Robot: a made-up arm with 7 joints.
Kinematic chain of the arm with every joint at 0, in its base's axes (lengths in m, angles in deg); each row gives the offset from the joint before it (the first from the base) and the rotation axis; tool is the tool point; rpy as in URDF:
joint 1: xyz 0 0 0.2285 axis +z
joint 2: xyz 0 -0.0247 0.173 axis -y
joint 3: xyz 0 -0.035 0.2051 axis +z
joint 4: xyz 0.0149 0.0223 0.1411 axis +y
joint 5: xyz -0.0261 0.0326 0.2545 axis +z
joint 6: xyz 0 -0.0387 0.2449 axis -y
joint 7: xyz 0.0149 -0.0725 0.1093 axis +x
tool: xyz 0 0 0 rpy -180 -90 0
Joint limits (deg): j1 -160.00..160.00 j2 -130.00..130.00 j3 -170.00..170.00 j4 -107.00..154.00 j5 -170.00..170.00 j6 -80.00..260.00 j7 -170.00..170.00
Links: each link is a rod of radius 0.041 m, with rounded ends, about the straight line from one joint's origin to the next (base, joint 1, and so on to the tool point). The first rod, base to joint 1, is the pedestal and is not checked.
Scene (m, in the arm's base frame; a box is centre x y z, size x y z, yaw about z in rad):
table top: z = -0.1
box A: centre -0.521 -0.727 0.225 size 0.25 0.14 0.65 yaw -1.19
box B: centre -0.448 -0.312 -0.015 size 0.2 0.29 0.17 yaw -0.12
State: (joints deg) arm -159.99 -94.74 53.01 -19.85 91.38 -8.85 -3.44
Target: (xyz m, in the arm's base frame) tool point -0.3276 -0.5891 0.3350
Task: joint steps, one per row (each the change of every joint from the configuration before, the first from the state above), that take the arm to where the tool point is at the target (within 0.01 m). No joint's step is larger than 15 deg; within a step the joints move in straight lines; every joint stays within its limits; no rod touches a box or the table.
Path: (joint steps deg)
1: 4.80 14.10 0.80 7.84 -5.08 2.47 -1.55
2: 4.80 14.10 0.80 7.85 -5.09 2.48 -1.55
3: 4.80 14.10 0.80 7.84 -5.08 2.47 -1.56
4: 4.80 14.10 0.80 7.84 -5.09 2.47 -1.55
5: 4.80 14.09 0.80 7.85 -5.08 2.47 -1.55
6: 4.80 14.10 0.80 7.84 -5.09 2.48 -1.55
7: 4.80 14.10 0.80 7.85 -5.08 2.47 -1.56
8: -6.72 -13.30 -2.13 7.19 3.48 -12.85 2.18
9: -6.72 -13.30 -2.13 7.20 3.49 -12.86 2.17
10: -6.73 -13.30 -2.13 7.20 3.48 -12.85 2.17
11: -6.72 -13.30 -2.12 7.20 3.49 -12.86 2.18
12: -6.72 -13.30 -2.13 7.20 3.48 -12.85 2.17

